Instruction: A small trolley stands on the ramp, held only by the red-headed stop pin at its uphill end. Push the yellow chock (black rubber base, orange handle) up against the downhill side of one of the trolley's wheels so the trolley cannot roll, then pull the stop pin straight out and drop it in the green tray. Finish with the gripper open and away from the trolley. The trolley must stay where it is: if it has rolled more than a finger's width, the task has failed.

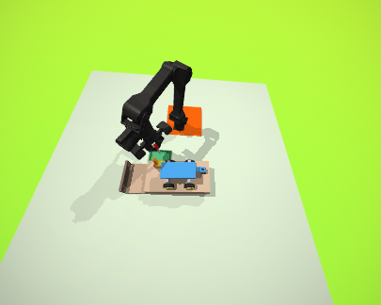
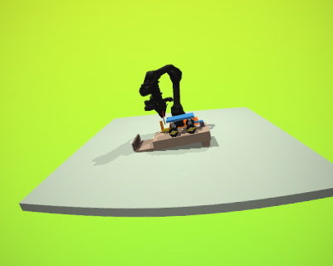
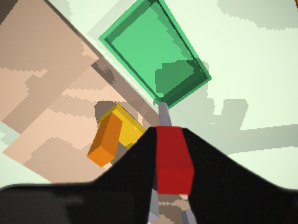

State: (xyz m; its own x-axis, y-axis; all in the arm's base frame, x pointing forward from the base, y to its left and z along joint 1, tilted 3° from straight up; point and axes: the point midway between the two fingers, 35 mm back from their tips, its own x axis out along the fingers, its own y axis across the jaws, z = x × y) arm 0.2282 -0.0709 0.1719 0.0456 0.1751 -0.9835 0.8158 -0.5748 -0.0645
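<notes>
The red-headed stop pin is right at my gripper tip. The rest, counted from my gripper tip: yellow chock 5 cm below, 5 cm ahead, 2 cm to the left; then blue trolley 12 cm to the left, 9 cm ahead, 2 cm below; then green tray 14 cm below, 2 cm behind.
</notes>
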